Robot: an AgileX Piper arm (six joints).
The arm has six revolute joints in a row. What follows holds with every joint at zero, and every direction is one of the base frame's.
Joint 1 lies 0.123 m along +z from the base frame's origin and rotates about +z.
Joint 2 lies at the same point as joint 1 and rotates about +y.
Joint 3 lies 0.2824 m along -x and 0.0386 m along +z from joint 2 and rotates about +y.
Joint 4 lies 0.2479 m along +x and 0.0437 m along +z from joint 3 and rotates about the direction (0.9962, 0, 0.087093).
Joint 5 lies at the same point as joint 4 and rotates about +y.
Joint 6 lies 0.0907 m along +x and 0.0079 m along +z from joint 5 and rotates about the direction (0.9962, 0, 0.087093).
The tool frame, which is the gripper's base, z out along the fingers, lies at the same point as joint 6; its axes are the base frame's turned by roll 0, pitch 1.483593 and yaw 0 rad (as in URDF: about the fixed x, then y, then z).
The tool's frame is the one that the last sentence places.
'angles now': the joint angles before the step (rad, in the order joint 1, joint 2, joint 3, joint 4, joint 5, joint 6). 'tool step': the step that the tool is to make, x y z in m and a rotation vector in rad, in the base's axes. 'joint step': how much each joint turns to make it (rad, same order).
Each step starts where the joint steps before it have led.
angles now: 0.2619 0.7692 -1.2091 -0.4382 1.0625 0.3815
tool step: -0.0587 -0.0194 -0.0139 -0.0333 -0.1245 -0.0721
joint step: -0.1231 -0.2295 0.1221 0.0171 -0.0381 -0.0739
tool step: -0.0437 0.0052 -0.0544 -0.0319 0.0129 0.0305
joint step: -0.1251 -0.2510 0.2139 0.1624 0.0019 -0.1774
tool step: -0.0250 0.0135 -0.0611 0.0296 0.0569 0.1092
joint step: -0.0365 -0.2255 0.1970 0.1753 0.0683 -0.1229
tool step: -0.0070 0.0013 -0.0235 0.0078 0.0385 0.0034
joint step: -0.0056 -0.0792 0.0677 0.0141 0.0498 -0.0070
